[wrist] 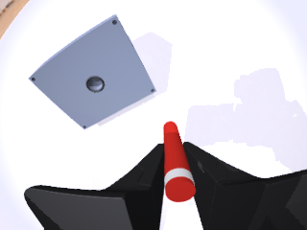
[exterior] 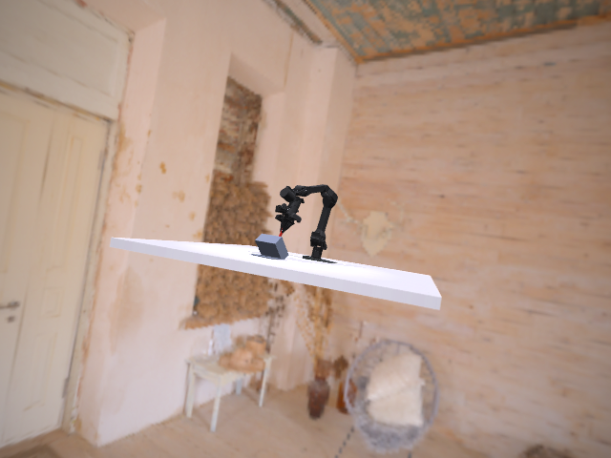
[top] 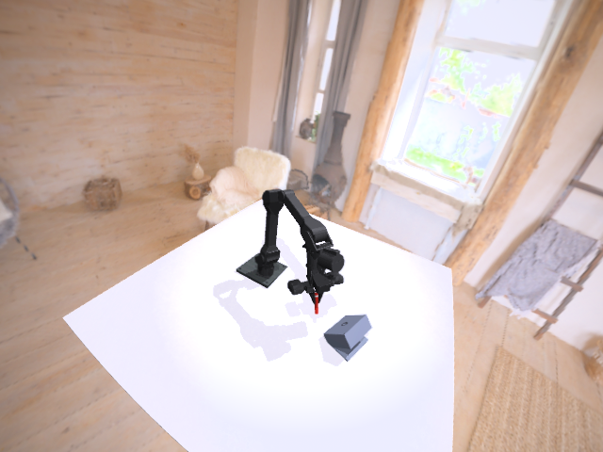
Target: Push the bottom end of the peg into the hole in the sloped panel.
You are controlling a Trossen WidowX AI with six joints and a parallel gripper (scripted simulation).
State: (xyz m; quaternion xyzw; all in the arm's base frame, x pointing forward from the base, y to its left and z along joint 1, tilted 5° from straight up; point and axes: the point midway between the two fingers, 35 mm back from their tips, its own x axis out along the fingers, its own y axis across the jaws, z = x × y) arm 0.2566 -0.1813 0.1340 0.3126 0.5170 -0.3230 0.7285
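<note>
My gripper tip is 14 cm short of the grey sloped panel, 8 cm above it and 1 cm to the left of it. Round my gripper tip: red peg 2 cm above.
</note>
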